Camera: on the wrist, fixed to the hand. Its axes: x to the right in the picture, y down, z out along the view.
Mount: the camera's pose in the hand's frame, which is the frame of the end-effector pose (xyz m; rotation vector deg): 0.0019 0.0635 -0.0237 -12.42 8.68 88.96
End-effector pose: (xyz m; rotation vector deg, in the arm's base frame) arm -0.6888 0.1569 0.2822 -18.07 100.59 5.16
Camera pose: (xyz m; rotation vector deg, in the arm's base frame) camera -0.7281 0.2120 0.2782 55.52 100.25 78.84
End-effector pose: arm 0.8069 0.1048 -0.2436 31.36 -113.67 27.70
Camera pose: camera 0.7872 0.1694 -0.2381 -72.52 -110.33 64.27
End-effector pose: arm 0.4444 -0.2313 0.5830 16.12 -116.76 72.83
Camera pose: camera 0.4207 -0.1795 0.5462 95.74 115.92 -92.71
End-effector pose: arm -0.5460 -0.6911 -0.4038 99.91 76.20 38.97
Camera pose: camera -0.5322 -0.6893 -0.3374 132.88 -18.20 95.75
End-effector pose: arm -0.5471 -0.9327 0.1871 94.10 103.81 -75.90
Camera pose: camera -0.4822 -0.9197 0.1725 122.62 14.67 -14.53
